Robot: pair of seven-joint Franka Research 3 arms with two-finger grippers.
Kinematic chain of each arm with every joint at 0, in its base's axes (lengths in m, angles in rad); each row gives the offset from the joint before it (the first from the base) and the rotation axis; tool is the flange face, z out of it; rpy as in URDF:
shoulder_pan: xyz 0 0 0.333 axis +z
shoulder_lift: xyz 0 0 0 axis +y
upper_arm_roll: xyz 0 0 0.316 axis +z
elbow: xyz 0.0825 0 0 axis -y
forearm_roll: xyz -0.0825 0 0.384 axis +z
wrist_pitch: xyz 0 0 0 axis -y
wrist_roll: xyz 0.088 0 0 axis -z
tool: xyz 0 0 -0.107 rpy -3.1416 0 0
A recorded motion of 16 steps. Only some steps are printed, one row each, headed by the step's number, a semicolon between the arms.
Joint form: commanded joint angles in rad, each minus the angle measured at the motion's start. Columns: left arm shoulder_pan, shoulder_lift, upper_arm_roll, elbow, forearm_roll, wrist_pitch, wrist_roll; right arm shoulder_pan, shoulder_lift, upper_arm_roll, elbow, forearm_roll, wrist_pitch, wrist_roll.
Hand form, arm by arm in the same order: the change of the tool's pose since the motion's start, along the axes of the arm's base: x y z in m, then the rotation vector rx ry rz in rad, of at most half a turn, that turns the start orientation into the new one. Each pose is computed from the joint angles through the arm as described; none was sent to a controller.
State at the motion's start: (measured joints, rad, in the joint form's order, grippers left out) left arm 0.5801 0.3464 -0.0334 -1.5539 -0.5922 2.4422 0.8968; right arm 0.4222 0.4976 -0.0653 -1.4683 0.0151 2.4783 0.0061
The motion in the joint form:
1: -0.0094 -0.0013 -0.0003 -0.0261 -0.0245 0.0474 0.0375; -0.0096 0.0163 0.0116 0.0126 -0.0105 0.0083 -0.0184
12: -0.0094 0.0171 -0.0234 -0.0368 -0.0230 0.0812 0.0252; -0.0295 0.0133 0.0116 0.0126 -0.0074 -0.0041 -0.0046
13: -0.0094 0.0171 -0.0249 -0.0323 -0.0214 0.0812 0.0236; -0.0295 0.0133 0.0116 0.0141 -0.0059 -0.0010 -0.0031
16: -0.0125 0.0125 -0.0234 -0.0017 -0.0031 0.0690 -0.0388; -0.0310 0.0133 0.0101 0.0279 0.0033 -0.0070 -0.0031
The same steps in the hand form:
1: 0.0008 -0.0032 -0.0076 0.0202 -0.0199 -0.0038; 0.0036 0.0015 -0.0047 -0.0117 -0.0086 0.0211
12: 0.0091 -0.0113 -0.0224 0.0109 -0.0186 0.0016; 0.0079 -0.0127 -0.0041 -0.0057 0.0035 -0.0122
13: 0.0100 -0.0118 -0.0200 0.0129 -0.0221 0.0009; 0.0082 -0.0126 -0.0029 -0.0021 -0.0002 -0.0140
16: 0.0127 -0.0127 -0.0021 -0.0035 -0.0356 0.0325; 0.0101 -0.0139 0.0035 0.0079 -0.0049 -0.0200

